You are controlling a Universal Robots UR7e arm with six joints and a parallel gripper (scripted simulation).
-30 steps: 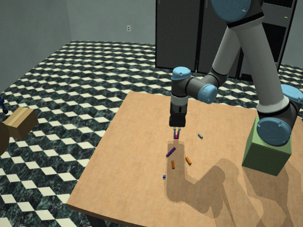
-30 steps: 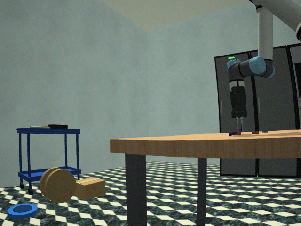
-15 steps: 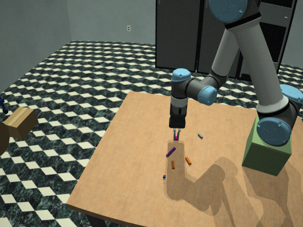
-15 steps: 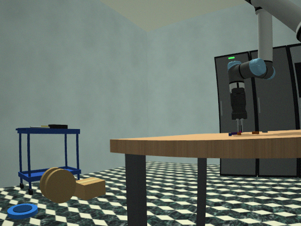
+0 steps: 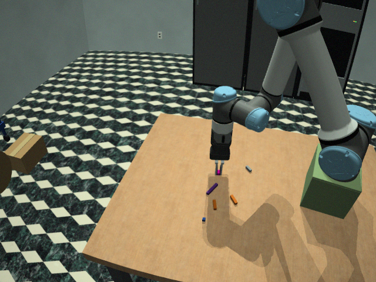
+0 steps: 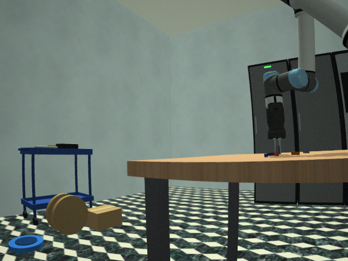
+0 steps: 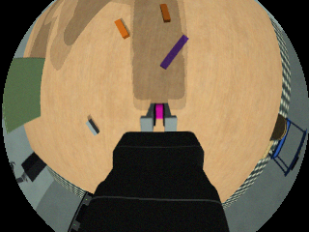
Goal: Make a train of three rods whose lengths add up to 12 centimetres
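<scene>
Right now my hand is 1 cm above the magenta rod. From my hand the other things lie so: small blue rod: 23 cm to the left, 2 cm behind, 1 cm below; grey rod: 11 cm behind, 6 cm to the right, 1 cm below; purple rod: 9 cm to the left, 1 cm below.
</scene>
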